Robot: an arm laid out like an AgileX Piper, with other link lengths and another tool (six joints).
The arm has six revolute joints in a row. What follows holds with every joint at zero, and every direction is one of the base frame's.
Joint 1 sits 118.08 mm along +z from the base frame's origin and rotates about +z.
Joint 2 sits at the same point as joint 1 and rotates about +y.
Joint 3 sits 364.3 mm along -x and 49.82 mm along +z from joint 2 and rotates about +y.
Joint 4 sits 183.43 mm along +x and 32.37 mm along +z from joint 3 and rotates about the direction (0.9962, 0, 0.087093).
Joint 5 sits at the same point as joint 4 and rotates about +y.
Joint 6 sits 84.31 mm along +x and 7.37 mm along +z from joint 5 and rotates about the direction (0.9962, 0, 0.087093).
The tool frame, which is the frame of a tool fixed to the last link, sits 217.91 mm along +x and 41 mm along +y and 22.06 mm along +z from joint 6; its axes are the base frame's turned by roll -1.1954, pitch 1.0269 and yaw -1.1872 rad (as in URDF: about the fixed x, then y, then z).
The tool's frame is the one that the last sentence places.
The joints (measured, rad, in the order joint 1, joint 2, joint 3, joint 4, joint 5, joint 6), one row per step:
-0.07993 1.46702 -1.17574 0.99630 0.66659 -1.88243
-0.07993 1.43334 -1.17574 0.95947 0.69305 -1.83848
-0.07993 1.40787 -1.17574 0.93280 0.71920 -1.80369
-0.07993 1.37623 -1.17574 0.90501 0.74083 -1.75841
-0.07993 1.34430 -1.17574 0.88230 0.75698 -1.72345
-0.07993 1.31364 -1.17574 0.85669 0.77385 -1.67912
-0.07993 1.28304 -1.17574 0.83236 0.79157 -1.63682
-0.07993 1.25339 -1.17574 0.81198 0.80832 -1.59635
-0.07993 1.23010 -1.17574 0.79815 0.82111 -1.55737
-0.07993 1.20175 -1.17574 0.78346 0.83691 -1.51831
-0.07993 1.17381 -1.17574 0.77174 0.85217 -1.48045
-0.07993 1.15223 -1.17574 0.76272 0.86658 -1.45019
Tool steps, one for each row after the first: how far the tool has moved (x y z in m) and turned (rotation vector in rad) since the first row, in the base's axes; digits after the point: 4 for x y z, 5 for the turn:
-0.0135 0.0021 0.0054 -0.00106 0.00411 0.00688
-0.0252 0.0047 0.0088 0.00066 0.01213 0.01482
-0.0371 0.0063 0.0142 0.00689 0.01709 0.01297
-0.0477 0.0071 0.0204 0.00927 0.01360 0.01041
-0.0583 0.0076 0.0253 0.01550 0.01674 0.00310
-0.0691 0.0082 0.0298 0.02125 0.01970 -0.00363
-0.0794 0.0089 0.0344 0.02932 0.02202 -0.01111
-0.0874 0.0099 0.0383 0.04297 0.02689 -0.02119
-0.0972 0.0112 0.0429 0.05539 0.02910 -0.02953
-0.1068 0.0127 0.0476 0.06976 0.03074 -0.03780
-0.1149 0.0142 0.0506 0.08145 0.03455 -0.04315

